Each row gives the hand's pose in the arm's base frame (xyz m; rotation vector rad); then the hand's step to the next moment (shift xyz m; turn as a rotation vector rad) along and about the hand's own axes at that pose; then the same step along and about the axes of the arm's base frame.
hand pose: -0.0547 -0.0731 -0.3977 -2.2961 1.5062 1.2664
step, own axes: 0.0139 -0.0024 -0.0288 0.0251 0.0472 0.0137
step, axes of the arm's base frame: 0.0207 -0.0231 0.0081 -0.0419 -0.0343 -0.0108
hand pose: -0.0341 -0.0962 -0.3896 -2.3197 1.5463 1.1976
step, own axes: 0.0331 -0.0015 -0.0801 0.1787 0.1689 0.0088
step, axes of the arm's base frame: 0.0507 -0.0623 0.0325 -0.1126 -0.2075 -0.0694
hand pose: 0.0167 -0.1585 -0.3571 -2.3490 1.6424 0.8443
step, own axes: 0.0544 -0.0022 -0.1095 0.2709 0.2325 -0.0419
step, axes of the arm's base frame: 0.0542 -0.0905 0.0618 -0.1297 -0.3291 -0.0638
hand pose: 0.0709 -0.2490 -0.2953 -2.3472 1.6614 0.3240
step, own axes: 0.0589 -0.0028 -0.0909 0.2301 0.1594 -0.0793
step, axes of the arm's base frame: 0.0253 -0.0811 0.0673 -0.0725 -0.2816 -0.0101
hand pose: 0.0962 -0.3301 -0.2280 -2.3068 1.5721 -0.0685
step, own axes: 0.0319 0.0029 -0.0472 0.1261 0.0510 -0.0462
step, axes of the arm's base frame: -0.0013 -0.0421 0.0385 -0.0079 -0.1432 0.0082
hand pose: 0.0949 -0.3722 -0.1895 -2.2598 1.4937 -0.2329
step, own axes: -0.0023 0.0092 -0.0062 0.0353 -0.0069 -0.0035
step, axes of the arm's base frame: -0.0109 -0.0025 0.0018 0.0189 -0.0306 0.0030
